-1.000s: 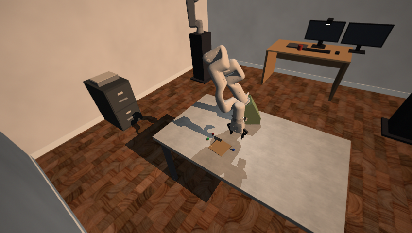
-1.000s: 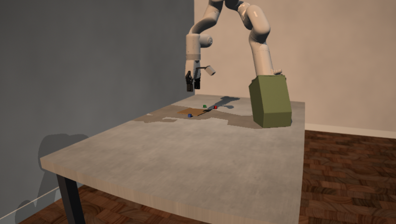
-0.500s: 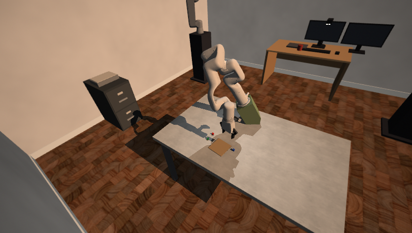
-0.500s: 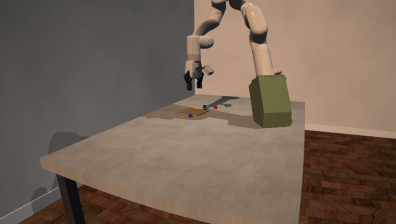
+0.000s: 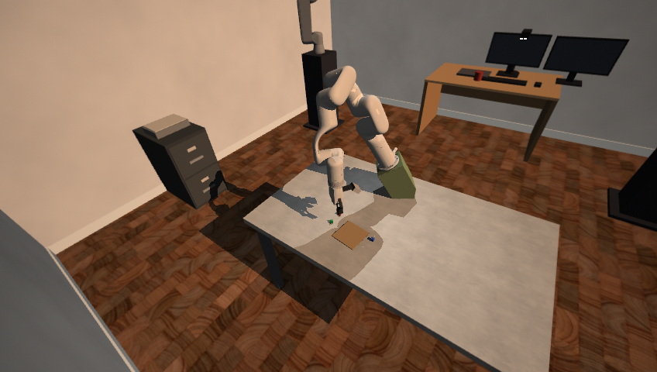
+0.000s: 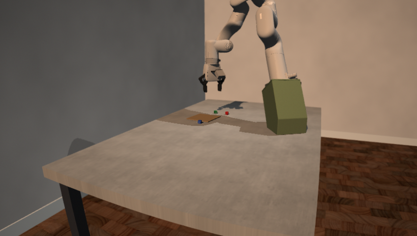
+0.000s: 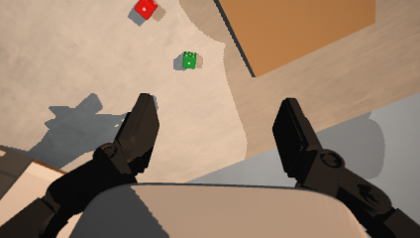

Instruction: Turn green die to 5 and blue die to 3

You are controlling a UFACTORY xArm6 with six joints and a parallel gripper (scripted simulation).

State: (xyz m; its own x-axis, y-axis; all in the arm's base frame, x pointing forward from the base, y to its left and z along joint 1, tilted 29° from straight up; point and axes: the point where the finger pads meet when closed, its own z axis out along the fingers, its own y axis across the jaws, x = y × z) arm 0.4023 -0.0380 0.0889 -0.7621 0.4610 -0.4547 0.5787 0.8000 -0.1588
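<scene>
My gripper is now 40 mm to the left of the green die and 140 mm above it. Also, from my hand: blue die: 20 mm behind, 200 mm to the left, 140 mm below; then tan mat: 10 mm ahead, 90 mm to the left, 140 mm below; then red die: 70 mm behind, 40 mm to the right, 140 mm below.
</scene>
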